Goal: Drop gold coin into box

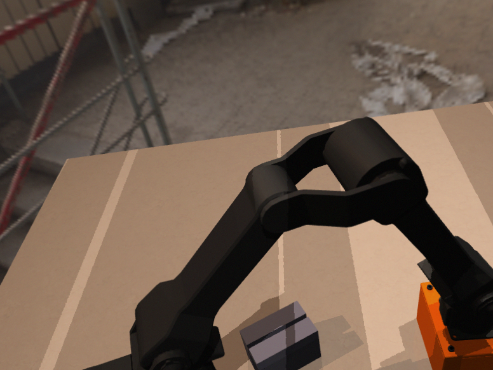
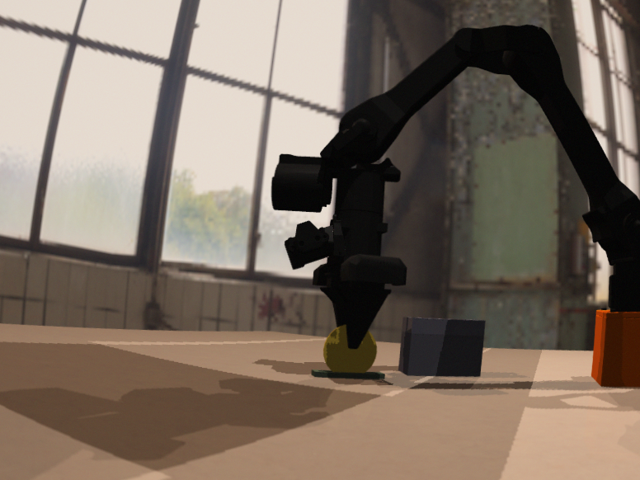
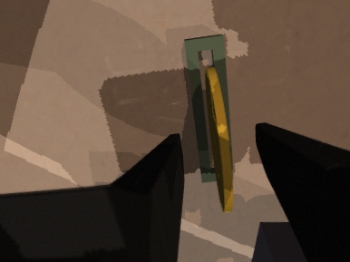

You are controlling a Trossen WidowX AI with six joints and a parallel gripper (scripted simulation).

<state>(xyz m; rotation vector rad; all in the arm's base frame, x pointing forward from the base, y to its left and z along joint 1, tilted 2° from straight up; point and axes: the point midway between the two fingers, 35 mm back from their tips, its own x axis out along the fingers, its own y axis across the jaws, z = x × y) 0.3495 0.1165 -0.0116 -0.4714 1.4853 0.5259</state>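
Now: the coin right at my gripper tip.
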